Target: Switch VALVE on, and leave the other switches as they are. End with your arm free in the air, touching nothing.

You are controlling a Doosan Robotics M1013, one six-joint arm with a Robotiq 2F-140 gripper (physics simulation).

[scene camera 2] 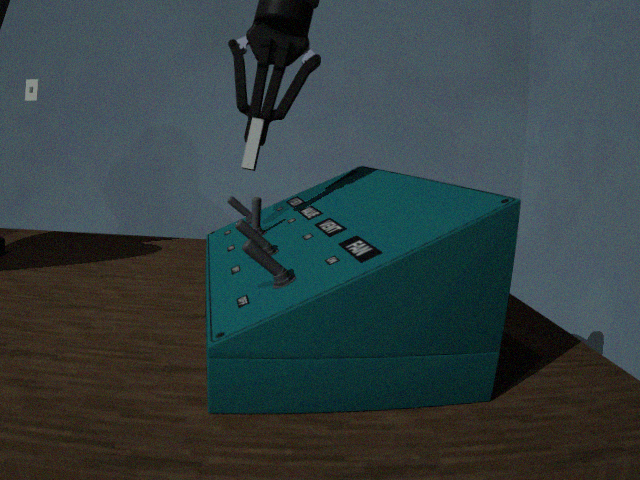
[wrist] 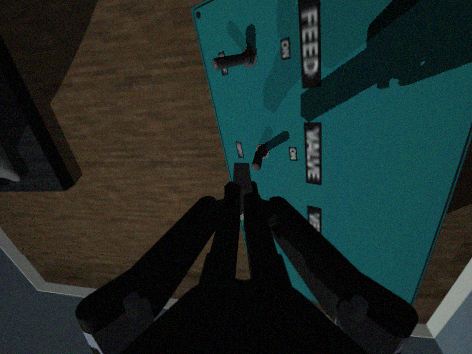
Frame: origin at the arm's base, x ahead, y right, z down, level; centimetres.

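Seen in the pictures: gripper, fingertip midpoint: [scene camera 2: 248, 169] [wrist: 241, 174].
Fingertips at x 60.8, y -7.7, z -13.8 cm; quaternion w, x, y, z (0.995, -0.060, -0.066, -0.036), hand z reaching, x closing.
Pixels of each thing's top centre, then the offset from my fingertips to it. Level surfaces: height alone.
- VALVE lever, middle of its top: [wrist: 256, 167] [scene camera 2: 257, 197] dx +1.5, dy +0.6, dz +3.5 cm
- FEED lever, middle of its top: [wrist: 228, 61] [scene camera 2: 241, 196] dx -2.8, dy -10.7, dz +4.7 cm
- VENT lever, middle of its top: [scene camera 2: 254, 219] dx +3.3, dy +12.5, dz +4.7 cm
- FAN lever, middle of its top: [scene camera 2: 266, 239] dx +6.3, dy +24.2, dz +4.7 cm
- wooden table, its level: dz +17.8 cm
The teal sloped switch box [scene camera 2: 361, 320] [wrist: 370, 210] stands on the table. The VALVE lever [scene camera 2: 256, 212] [wrist: 259, 157] stands nearly upright in the scene view, tilted toward ON compared with its neighbours. The FEED lever [scene camera 2: 238, 205] [wrist: 232, 60], the VENT lever [scene camera 2: 252, 235] and the FAN lever [scene camera 2: 264, 261] lean to the OFF side. My gripper [scene camera 2: 250, 164] [wrist: 241, 174] is shut and empty. It hangs in the air above the levers, with a visible gap over the VALVE lever in the scene view. In the wrist view my fingers cover part of the panel's lower area.
The wooden table [scene camera 2: 103, 351] [wrist: 145, 125] surrounds the box. A dark block-like object [wrist: 30, 145] shows at the left of the wrist view. The blue-grey wall [scene camera 2: 129, 129] stands behind, with a small white wall plate [scene camera 2: 31, 96]. The arm's shadow falls across the panel.
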